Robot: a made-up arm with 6 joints.
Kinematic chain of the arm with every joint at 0, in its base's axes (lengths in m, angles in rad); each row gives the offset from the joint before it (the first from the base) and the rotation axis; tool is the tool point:
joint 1: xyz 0 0 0.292 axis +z
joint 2: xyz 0 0 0 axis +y
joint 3: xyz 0 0 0.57 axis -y
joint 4: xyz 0 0 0 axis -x
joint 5: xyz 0.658 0 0 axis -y
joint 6: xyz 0 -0.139 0 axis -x
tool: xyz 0 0 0
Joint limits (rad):
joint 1: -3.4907..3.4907
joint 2: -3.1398..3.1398
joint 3: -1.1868..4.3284
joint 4: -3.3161..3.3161
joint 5: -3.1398..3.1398
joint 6: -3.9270..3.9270
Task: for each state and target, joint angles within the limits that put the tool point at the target. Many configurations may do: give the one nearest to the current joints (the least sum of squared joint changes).
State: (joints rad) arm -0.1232 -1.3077 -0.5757 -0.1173 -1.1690 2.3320
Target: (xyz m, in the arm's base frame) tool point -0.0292 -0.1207 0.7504
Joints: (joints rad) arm -0.1823 -1.3968 -0.7262 -0.4690 -1.1690 2.3320
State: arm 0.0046 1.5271 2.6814 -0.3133 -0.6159 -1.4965
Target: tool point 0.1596 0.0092 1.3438
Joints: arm 0.6481 0.7153 2.8169 -0.8759 -0.6159 -1.4965
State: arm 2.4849 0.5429 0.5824 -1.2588 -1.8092 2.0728
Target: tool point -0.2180 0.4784 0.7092
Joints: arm 2.0880 -0.2357 -0.2452 -1.2255 -1.8092 2.0728
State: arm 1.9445 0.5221 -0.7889 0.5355 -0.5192 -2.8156
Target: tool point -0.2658 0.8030 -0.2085
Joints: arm 2.0158 1.3901 0.1158 0.7060 -0.5192 -2.8156
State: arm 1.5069 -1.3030 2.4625 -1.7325 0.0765 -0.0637
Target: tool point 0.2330 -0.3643 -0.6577
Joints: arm 2.1271 -2.0848 2.9308 -1.5312 0.0765 -0.0637
